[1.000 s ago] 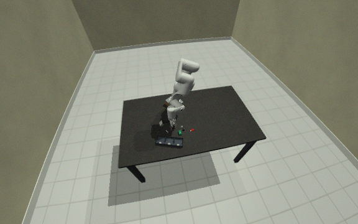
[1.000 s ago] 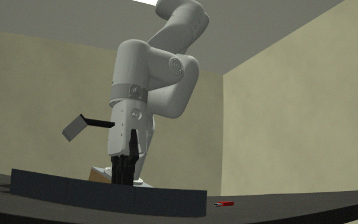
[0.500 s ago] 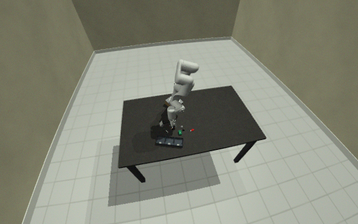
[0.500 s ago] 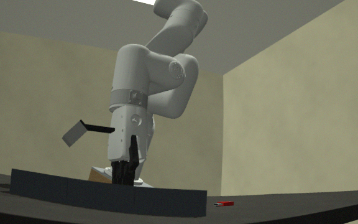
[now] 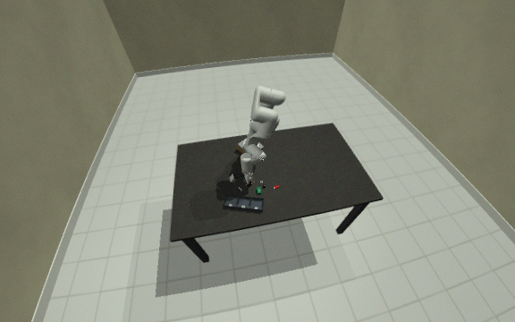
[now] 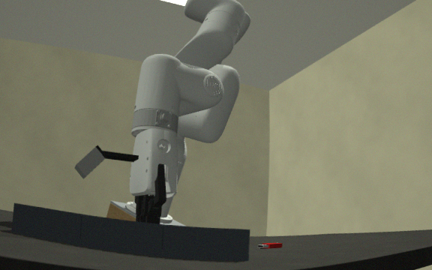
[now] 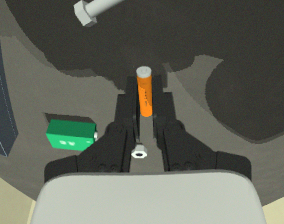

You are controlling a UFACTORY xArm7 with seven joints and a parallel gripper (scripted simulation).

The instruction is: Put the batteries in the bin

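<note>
My gripper is now 20 mm above the orange cylindrical battery. Round my hand: green nine-volt battery (60 mm ahead, 60 mm to the left, 10 mm below); white ring (10 mm ahead, 90 mm to the left, 20 mm below); bolt (30 mm ahead, 60 mm to the right, 20 mm below).
</note>
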